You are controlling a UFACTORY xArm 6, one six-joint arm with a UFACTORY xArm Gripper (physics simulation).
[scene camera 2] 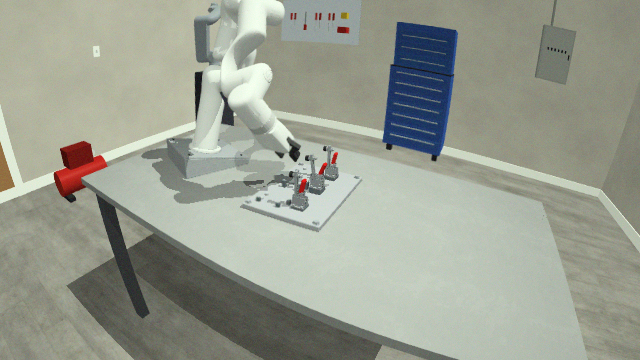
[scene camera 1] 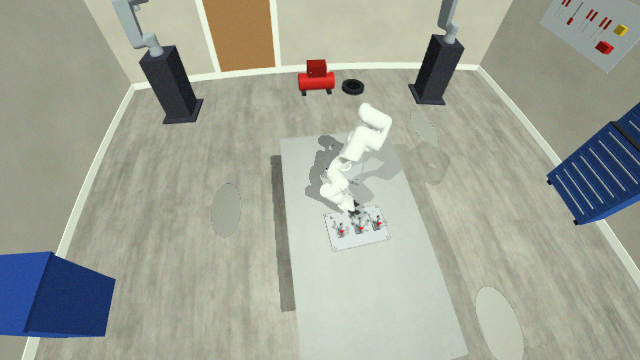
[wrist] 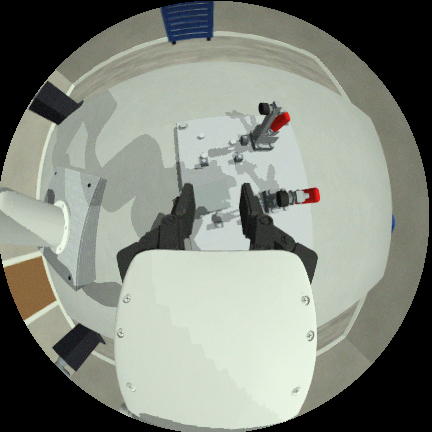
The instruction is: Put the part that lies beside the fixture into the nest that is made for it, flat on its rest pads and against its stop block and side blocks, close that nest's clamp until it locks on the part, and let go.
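Observation:
The white fixture plate carries three nests with red-handled clamps. The middle clamp and an outer clamp stand with their arms raised. The other outer clamp also has its arm up; it is hidden in the wrist view. A flat grey rectangular piece, seemingly the part, lies on the fixture in front of the middle clamp. Its exact seating cannot be told. My gripper is partly open and empty above it.
The fixture lies on the grey table. The robot's base plate stands behind it. Small nest blocks stand on the plate beside the outer clamp. The raised clamp arms reach up near my gripper.

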